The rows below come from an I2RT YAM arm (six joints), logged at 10 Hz.
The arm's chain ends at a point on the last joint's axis. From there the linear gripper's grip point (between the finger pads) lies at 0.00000 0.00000 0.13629 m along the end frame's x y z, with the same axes.
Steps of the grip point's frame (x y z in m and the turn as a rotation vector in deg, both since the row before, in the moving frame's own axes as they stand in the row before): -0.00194 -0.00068 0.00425 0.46 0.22 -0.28; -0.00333 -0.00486 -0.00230 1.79 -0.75 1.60; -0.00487 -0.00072 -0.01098 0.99 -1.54 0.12; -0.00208 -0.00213 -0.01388 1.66 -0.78 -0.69; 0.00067 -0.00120 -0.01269 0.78 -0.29 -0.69
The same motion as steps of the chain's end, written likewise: -0.00246 0.00042 0.00426 0.46 0.22 -0.28; -0.00161 -0.00058 -0.00222 1.79 -0.75 1.60; -0.00121 0.00164 -0.01091 0.99 -1.54 0.12; -0.00020 0.00181 -0.01381 1.66 -0.78 -0.69; 0.00137 0.00065 -0.01268 0.78 -0.29 -0.69
